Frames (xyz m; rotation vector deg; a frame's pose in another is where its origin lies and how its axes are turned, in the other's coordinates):
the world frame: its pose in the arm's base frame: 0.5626 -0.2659 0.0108 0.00 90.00 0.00
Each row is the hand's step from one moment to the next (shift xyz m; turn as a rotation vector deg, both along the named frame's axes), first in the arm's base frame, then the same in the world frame.
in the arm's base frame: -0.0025 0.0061 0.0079 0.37 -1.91 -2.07
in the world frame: -0.0079 0.0061 -0.0025 2.07 -1.91 0.37
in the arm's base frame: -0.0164 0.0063 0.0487 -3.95 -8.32 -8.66
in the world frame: -0.0487 0.0063 -0.0164 8.66 -8.32 -3.95
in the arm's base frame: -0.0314 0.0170 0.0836 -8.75 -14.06 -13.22
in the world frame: -0.0836 0.0170 -0.0314 13.22 -14.06 -8.75
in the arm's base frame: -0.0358 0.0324 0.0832 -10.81 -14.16 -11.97
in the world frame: -0.0832 0.0324 -0.0358 11.97 -14.16 -10.81
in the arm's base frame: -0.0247 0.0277 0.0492 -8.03 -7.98 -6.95
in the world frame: -0.0492 0.0277 -0.0247 6.95 -7.98 -8.03
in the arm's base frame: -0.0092 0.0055 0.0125 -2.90 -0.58 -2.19
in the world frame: -0.0125 0.0055 -0.0092 2.19 -0.58 -2.90
